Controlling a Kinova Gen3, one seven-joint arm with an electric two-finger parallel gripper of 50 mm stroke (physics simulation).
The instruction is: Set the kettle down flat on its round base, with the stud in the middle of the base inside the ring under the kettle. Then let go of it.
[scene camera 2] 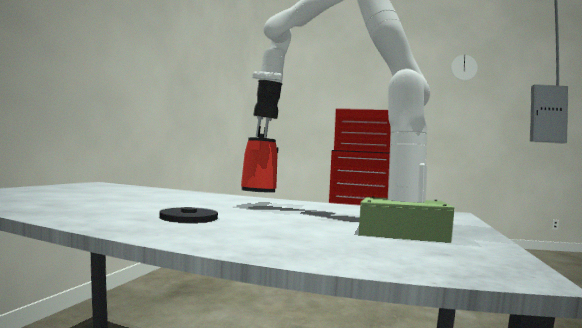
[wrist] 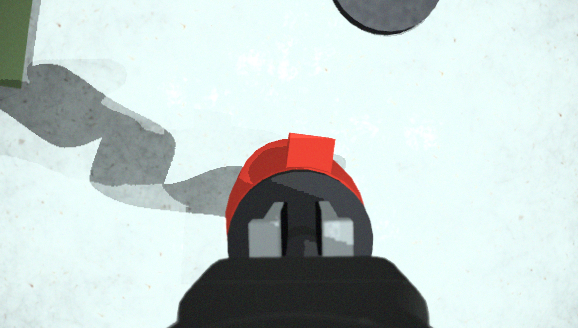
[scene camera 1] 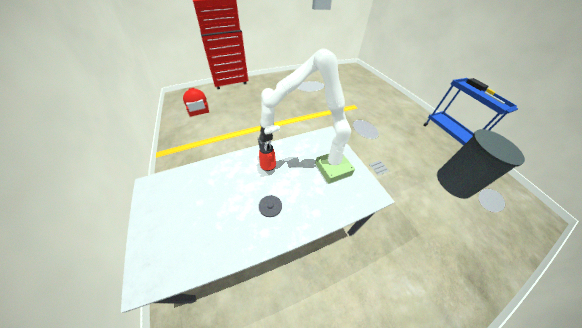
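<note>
The red kettle (scene camera 1: pixel 268 161) (scene camera 2: pixel 259 165) (wrist: pixel 311 153) has a black lid and a black bottom rim. It hangs a little above the table, nearly upright with a slight lean in scene camera 2. My gripper (scene camera 1: pixel 267 148) (scene camera 2: pixel 262 133) (wrist: pixel 301 220) is shut on the knob of the kettle's lid, with the fingers pointing down. The round dark base (scene camera 1: pixel 263 210) (scene camera 2: pixel 172 216) (wrist: pixel 387 15) lies flat on the table, apart from the kettle, on its spout side. Its stud (scene camera 1: pixel 270 205) (scene camera 2: pixel 189 209) stands up in the middle. The ring under the kettle is hidden.
The green block (scene camera 1: pixel 336 170) (scene camera 2: pixel 406 221) (wrist: pixel 12 42) under the arm's foot stands on the pale table (scene camera 1: pixel 200 240) (scene camera 2: pixel 290 245). The arm's shadow lies between block and kettle. A red tool cabinet (scene camera 1: pixel 224 55) (scene camera 2: pixel 360 150), a blue cart (scene camera 1: pixel 482 95) and a dark bin (scene camera 1: pixel 470 167) stand beyond the table.
</note>
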